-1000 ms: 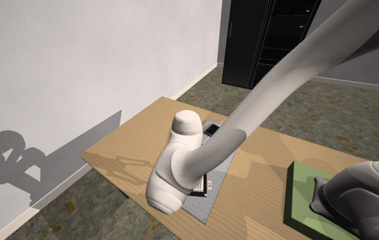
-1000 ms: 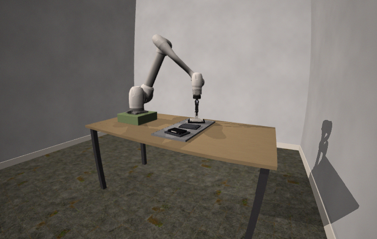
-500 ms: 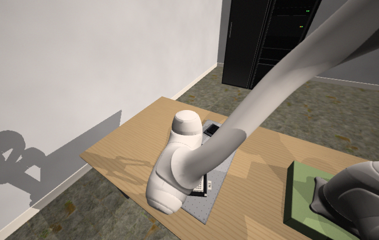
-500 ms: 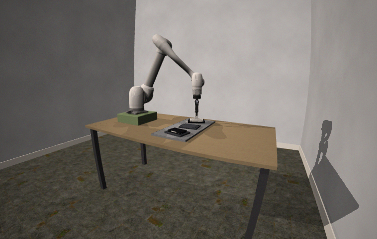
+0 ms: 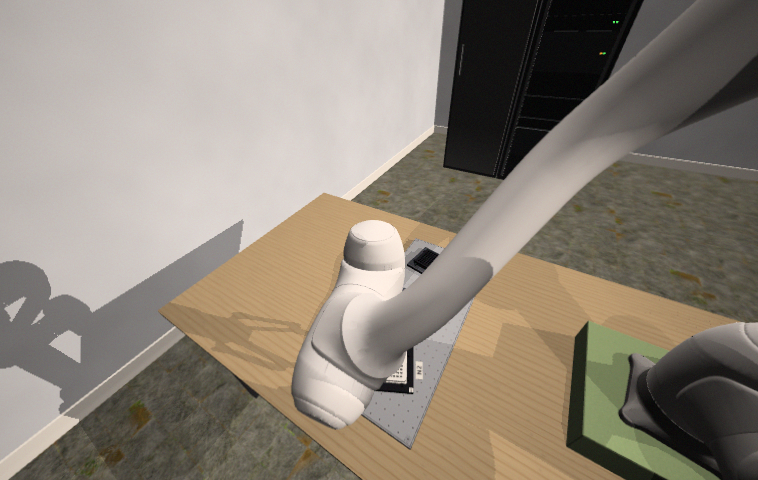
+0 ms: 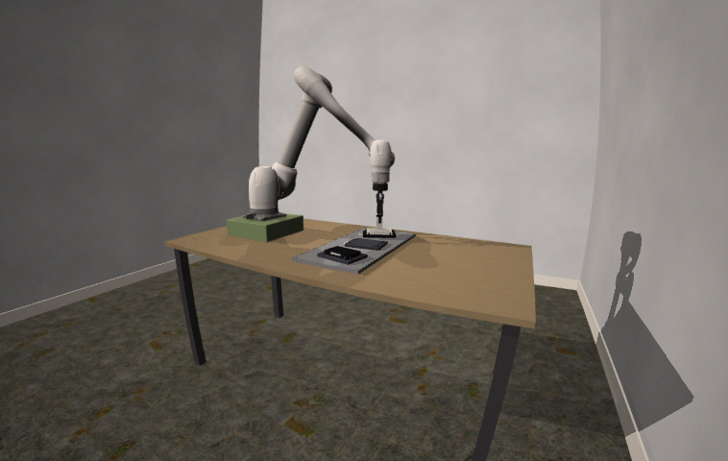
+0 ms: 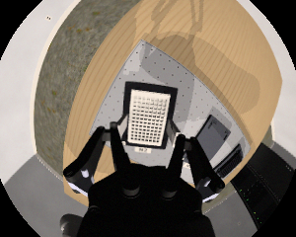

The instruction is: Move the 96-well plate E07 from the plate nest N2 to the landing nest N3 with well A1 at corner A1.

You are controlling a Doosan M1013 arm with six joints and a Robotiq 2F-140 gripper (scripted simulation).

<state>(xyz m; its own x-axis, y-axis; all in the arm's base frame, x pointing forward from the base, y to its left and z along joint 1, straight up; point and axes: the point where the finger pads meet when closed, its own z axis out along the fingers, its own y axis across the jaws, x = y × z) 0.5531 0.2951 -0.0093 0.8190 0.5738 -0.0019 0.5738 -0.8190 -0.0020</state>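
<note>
Now: the white 96-well plate E07 40 mm below my hand. Also, from my hand: landing nest N3 (60 mm ahead, 200 mm to the right, 60 mm below); n2 label (80 mm behind, 60 mm to the right, 60 mm below); plate nest N2 (60 mm below).
</note>
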